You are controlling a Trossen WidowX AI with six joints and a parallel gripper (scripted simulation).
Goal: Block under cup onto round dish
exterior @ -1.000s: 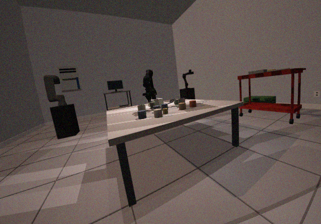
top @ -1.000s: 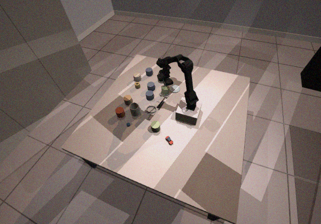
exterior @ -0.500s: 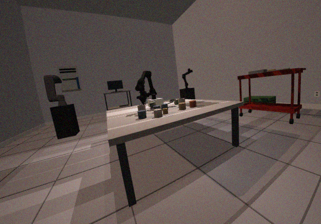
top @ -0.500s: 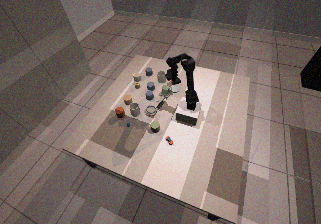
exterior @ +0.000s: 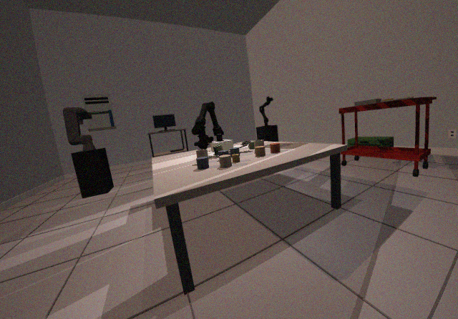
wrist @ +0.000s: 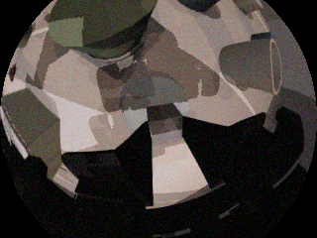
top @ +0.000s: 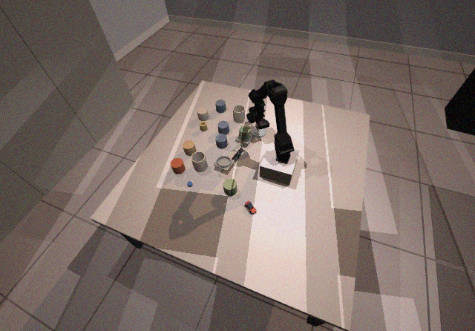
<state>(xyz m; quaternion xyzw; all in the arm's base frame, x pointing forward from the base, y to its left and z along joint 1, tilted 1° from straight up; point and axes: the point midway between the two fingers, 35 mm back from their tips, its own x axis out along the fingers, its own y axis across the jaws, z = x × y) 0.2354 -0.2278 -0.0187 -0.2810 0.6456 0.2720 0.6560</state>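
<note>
My gripper tip is now 4 cm above the pale round dish. The rest, counted from my gripper tip: balance: 6 cm ahead, 24 cm to the left, 1 cm below; tan cylinder: 34 cm ahead, 31 cm to the left, 1 cm below; orange cylinder: 31 cm ahead, 45 cm to the left, 1 cm below.
</note>
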